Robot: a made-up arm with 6 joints.
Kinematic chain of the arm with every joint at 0, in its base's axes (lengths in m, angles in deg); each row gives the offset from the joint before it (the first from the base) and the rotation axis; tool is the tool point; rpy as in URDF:
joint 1: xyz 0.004 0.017 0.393 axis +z
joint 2: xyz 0 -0.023 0.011 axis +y
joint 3: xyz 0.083 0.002 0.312 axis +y
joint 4: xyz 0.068 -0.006 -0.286 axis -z
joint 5: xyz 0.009 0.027 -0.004 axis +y
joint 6: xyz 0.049 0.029 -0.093 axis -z
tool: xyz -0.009 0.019 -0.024 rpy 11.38 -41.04 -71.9
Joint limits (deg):
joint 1: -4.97..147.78
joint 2: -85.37..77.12
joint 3: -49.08..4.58
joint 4: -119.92..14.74
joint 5: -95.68..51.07
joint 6: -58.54..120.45
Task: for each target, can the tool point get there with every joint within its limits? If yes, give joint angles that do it. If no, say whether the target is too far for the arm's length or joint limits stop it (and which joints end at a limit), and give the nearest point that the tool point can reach.
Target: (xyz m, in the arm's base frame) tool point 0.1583 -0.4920 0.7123
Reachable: no: joint limits stop it (at a limit: joint 2, joint 3, joint 4, joint 5) | nearest point 0.0891 -0.2638 0.7992 | short by 0.254 m
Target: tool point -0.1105 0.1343 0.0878
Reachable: yes | joints 122.87 63.27 -35.44 -31.56 14.69 -40.02
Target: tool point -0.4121 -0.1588 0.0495
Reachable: no: joint limits stop it (at a limit: joint 1, joint 2, joint 3) | nearest point -0.2782 0.0407 0.0834 | short by 0.243 m
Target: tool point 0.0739 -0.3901 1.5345
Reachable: no: too far | nearest point 0.0355 -0.1665 0.9136 | short by 0.661 m
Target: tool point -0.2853 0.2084 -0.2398
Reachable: no: joint limits stop it (at a limit: joint 2, joint 3, joint 4) | nearest point -0.2431 0.1805 -0.0378 | short by 0.208 m
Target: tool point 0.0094 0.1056 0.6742
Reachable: yes | joints 42.67 -66.18 0.07 -5.55 -83.13 9.01
